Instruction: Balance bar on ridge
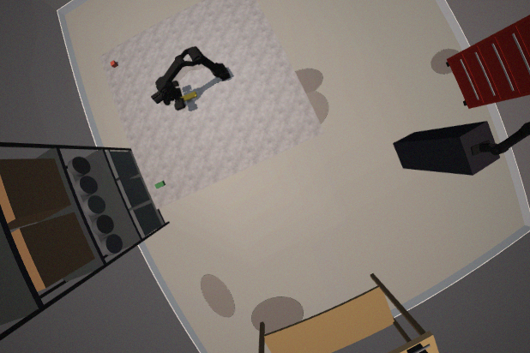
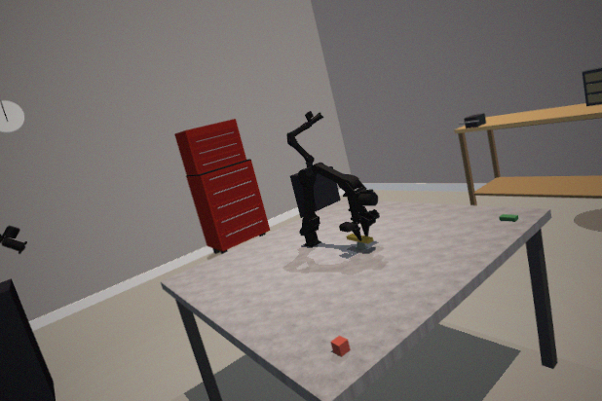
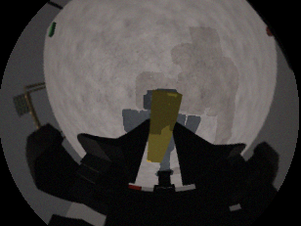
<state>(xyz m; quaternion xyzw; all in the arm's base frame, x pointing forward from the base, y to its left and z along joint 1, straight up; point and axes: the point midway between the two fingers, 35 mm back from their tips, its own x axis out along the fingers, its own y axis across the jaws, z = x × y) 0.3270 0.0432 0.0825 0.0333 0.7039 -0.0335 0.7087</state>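
Now: the yellow bar 30 mm behind my gripper tip. Also, from my gripper tip: small red cube (410 mm ahead, 540 mm to the right, 30 mm below); then small green block (410 mm ahead, 460 mm to the left, 40 mm below).
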